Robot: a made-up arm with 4 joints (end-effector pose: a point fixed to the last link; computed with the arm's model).
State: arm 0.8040 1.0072 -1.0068 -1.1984
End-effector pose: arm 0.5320 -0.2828 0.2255 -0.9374 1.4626 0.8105
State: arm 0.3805 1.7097 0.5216 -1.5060
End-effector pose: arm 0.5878 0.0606 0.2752 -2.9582 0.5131 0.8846
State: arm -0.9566 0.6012 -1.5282 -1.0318
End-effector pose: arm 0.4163 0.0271 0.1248 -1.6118 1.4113 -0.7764
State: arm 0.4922 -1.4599 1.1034 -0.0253
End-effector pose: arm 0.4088 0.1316 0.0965 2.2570 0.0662 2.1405
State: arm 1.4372 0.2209 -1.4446 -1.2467
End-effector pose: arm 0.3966 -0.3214 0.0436 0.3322 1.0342 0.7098
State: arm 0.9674 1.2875 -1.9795 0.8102
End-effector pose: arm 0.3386 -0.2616 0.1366 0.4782 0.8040 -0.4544
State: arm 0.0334 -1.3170 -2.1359 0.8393
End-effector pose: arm 0.5955 -0.0832 -0.0488 0.9469 -1.8435 -0.7056
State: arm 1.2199 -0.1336 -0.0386 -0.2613
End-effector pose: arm 0.3225 -0.2838 0.2252 -0.8435 0.0877 -0.6488
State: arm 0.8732 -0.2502 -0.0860 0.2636
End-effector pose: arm 0.3156 -0.2130 0.2138 -1.0155 -0.5881 -0.7535
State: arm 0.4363 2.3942 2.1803 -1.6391
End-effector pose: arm 0.4480 -0.0393 0.3445 -2.1455 -1.7888 0.3981
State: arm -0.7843 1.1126 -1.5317 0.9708
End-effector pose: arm 0.3802 -0.0287 0.1249 -1.3057 -0.1728 -0.4840
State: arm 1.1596 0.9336 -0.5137 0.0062
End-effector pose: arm 0.4936 -0.3691 0.1832 -0.4076 0.1204 0.3629
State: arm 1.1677 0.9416 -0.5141 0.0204
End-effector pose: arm 0.4948 -0.3704 0.1803 -0.3909 0.1104 0.3662
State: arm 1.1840 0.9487 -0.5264 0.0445
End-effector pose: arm 0.4948 -0.3730 0.1733 -0.3514 0.0997 0.3635
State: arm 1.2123 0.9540 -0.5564 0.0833
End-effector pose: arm 0.4928 -0.3770 0.1601 -0.2787 0.0883 0.3507
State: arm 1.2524 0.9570 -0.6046 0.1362
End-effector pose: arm 0.4884 -0.3811 0.1408 -0.1735 0.0781 0.3259
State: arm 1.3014 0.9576 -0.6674 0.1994
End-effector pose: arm 0.4818 -0.3838 0.1173 -0.0446 0.0711 0.2892
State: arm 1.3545 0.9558 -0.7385 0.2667
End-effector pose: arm 0.4734 -0.3836 0.0925 0.0945 0.0689 0.2430
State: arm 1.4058 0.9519 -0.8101 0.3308
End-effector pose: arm 0.4642 -0.3806 0.0695 0.2282 0.0724 0.1924
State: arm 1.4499 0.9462 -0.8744 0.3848
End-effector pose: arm 0.4553 -0.3757 0.0509 0.3425 0.0803 0.1440
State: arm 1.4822 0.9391 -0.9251 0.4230
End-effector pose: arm 0.4479 -0.3707 0.0379 0.4266 0.0906 0.1043
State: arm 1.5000 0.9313 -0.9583 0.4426
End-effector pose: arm 0.4426 -0.3670 0.0309 0.4754 0.1005 0.0779
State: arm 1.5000 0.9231 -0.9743 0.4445
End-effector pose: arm 0.4396 -0.3652 0.0299 0.4868 0.1088 0.0654
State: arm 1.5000 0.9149 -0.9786 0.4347
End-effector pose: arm 0.4381 -0.3650 0.0300 0.4853 0.1153 0.0631
